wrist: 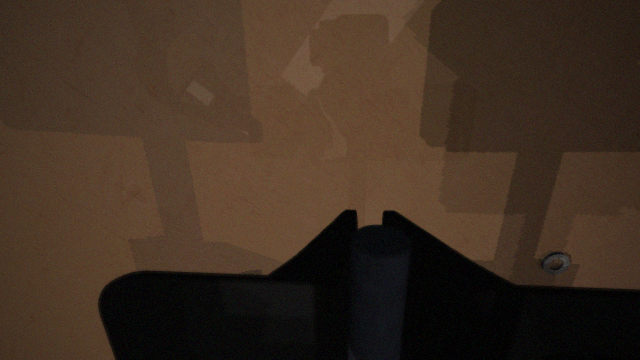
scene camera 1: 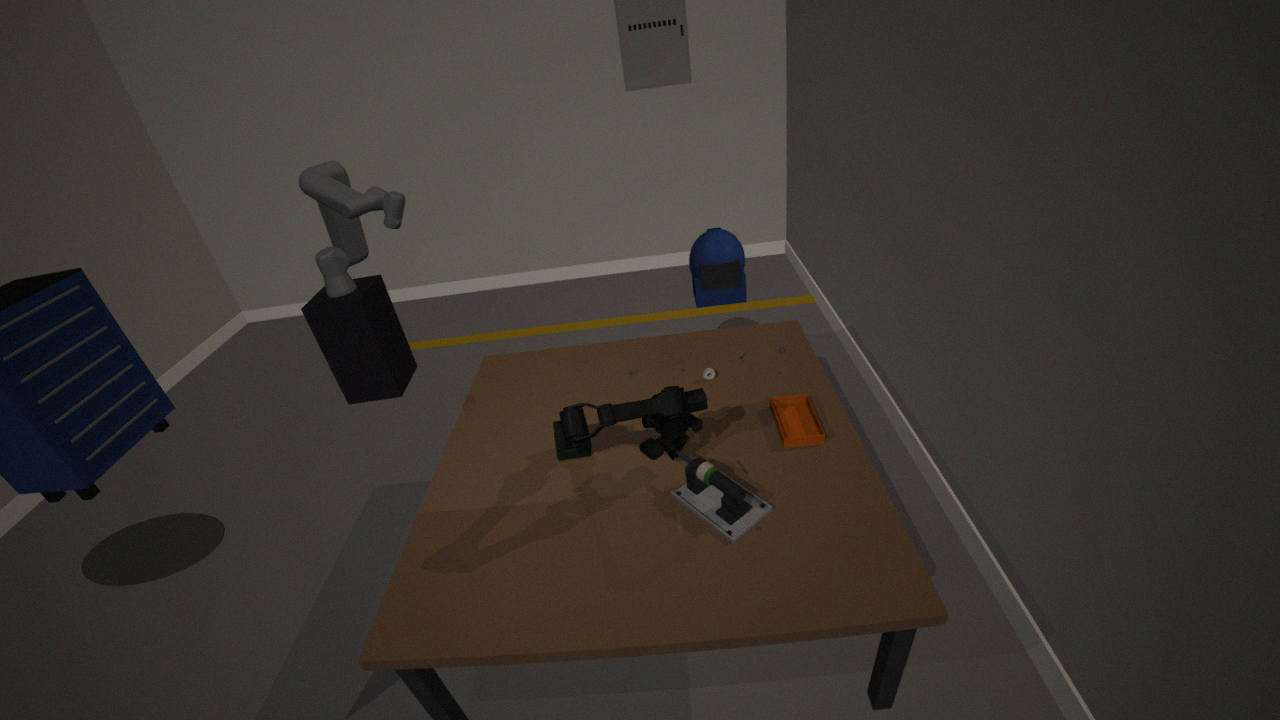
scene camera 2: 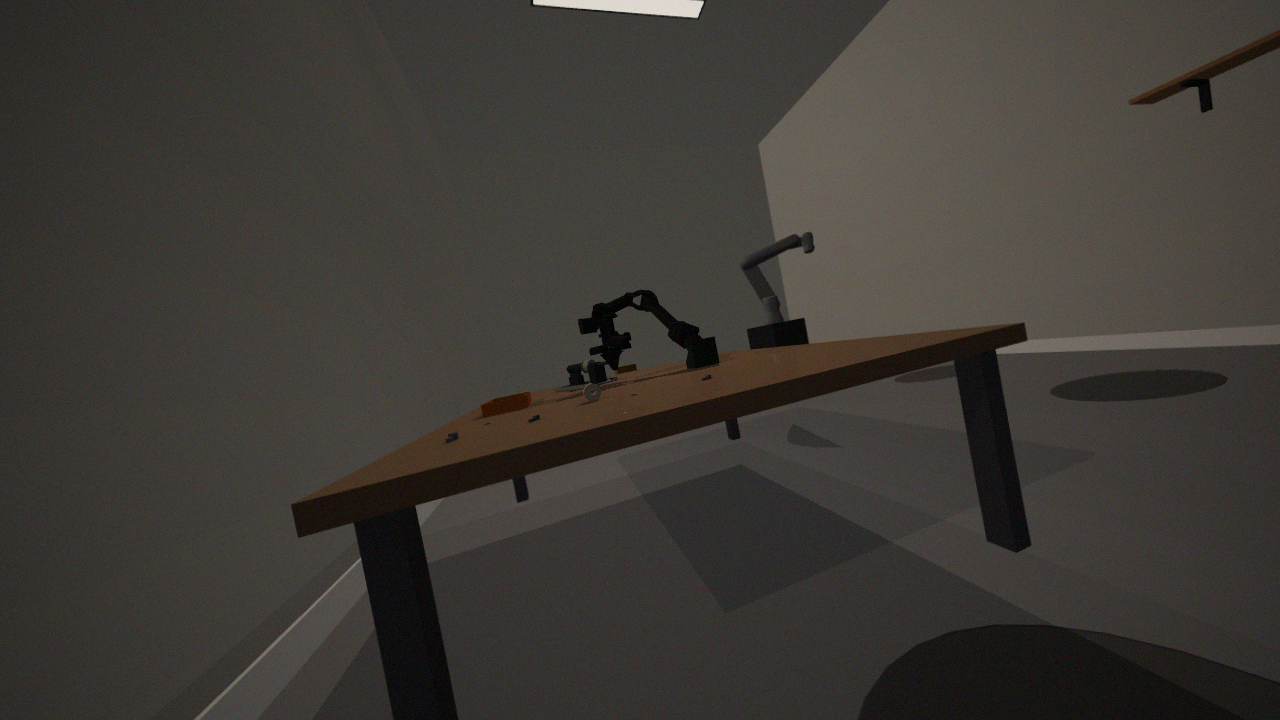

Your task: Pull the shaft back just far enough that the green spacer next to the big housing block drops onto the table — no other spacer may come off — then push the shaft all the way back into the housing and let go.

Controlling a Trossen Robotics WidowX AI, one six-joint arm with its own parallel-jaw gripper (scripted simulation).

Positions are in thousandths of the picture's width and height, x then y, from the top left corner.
Note:
In view: my gripper (scene camera 1: 527, 637), a dark housing block (scene camera 1: 569, 705) and an orange tray (scene camera 1: 624, 591).
My gripper shows as well in the wrist view (wrist: 576, 618) and in scene camera 2 (scene camera 2: 481, 515). The dark housing block also shows in scene camera 2 (scene camera 2: 467, 520). The orange tray shows as well in scene camera 2 (scene camera 2: 405, 558).

